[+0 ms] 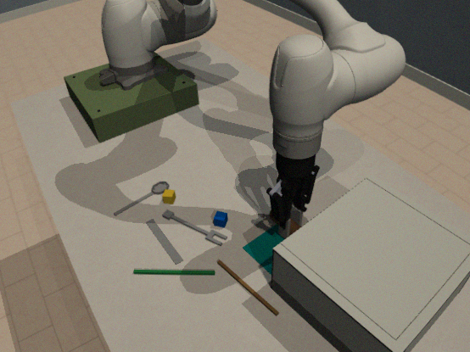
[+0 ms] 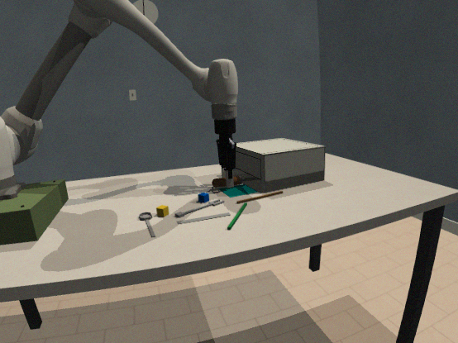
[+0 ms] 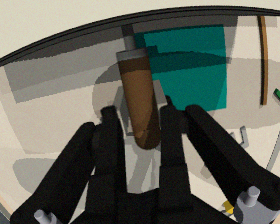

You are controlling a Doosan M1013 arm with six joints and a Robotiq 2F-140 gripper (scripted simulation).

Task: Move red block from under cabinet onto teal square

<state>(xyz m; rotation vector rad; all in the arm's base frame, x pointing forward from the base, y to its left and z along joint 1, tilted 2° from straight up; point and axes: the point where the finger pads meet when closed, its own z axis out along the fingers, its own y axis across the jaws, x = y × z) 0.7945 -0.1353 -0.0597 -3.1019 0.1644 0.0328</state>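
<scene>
My gripper is now 60 mm to the left of the teal square, 40 mm above it and 10 mm short of it. Also, from my hand: blue cube (140 mm behind, 80 mm to the right, 30 mm below); then red block (200 mm ahead, 60 mm to the right, 20 mm below); then brown stick (170 mm to the right, 30 mm below, 30 mm ahead).
</scene>
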